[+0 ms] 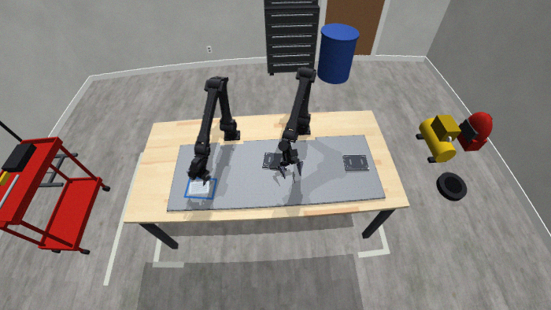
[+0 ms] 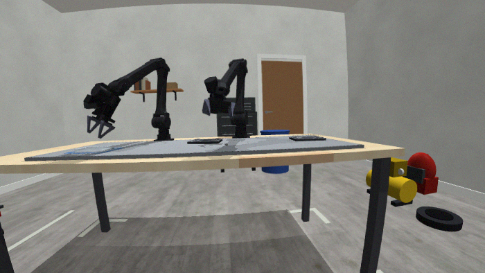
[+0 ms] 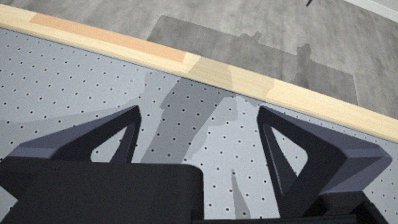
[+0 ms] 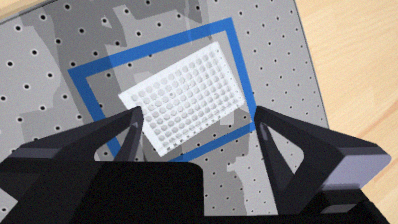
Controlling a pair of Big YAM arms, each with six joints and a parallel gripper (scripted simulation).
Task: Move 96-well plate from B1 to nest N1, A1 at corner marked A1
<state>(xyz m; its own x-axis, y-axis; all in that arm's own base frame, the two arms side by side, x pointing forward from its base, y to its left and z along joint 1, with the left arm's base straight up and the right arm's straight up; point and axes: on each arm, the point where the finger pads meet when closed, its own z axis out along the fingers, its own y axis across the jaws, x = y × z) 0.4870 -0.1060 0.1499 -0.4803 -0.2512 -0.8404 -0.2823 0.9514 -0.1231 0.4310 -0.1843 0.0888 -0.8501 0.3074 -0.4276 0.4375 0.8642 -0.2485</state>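
My right hand is 70 mm above the white 96-well plate, 10 mm to the left of it and 10 mm short of it.
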